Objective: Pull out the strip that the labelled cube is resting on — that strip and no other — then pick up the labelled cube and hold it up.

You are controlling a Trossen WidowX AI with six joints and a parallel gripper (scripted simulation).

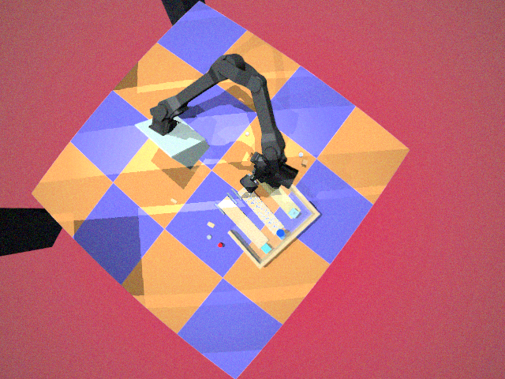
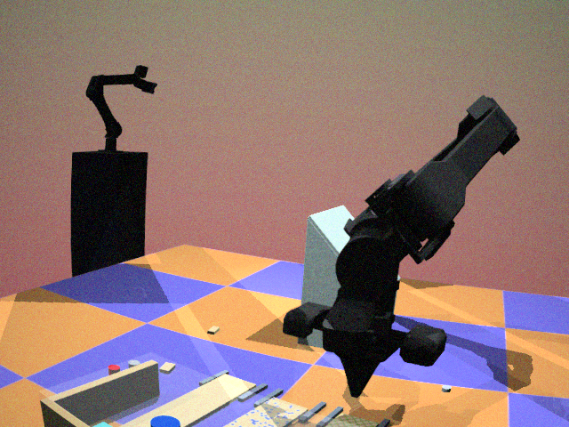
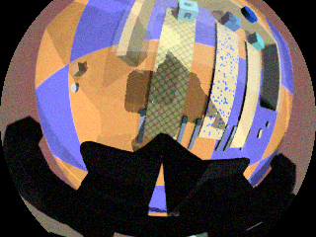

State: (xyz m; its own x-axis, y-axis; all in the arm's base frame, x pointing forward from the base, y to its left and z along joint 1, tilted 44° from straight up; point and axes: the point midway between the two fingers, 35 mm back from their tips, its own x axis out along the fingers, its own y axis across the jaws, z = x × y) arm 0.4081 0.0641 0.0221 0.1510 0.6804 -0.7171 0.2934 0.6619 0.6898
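The strip lies 90 mm ahead of my gripper tip, 50 mm below it and 30 mm to the right of it. From my gripper tip the other things lie so: blue cylinder: 180 mm ahead, 160 mm to the right, 20 mm above; then small red piece: 340 mm to the right, 40 mm below; then labelled cube: 190 mm ahead, 70 mm to the right, 30 mm below.
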